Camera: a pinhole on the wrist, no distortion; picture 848 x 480 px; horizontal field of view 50.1 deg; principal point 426.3 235.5 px. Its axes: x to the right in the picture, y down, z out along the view. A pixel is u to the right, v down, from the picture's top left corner.
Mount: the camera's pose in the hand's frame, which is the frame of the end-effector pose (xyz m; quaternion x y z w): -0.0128 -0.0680 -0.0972 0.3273 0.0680 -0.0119 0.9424
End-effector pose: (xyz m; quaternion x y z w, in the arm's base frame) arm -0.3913 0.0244 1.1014 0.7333 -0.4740 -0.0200 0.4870
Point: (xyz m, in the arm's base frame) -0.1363 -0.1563 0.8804
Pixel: 822 92
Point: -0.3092 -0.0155 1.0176
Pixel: outside the picture
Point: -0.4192 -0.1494 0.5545
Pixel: 125 354
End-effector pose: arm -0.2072 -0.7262 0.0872 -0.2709 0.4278 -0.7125 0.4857
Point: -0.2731 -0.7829 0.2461
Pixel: 752 341
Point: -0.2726 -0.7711 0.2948
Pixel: 623 225
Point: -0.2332 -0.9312 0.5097
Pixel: 703 257
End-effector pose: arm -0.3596 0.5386 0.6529 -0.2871 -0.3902 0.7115 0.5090
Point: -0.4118 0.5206 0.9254
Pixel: 329 451
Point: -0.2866 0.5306 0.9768
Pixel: 265 59
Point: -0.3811 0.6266 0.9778
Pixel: 577 241
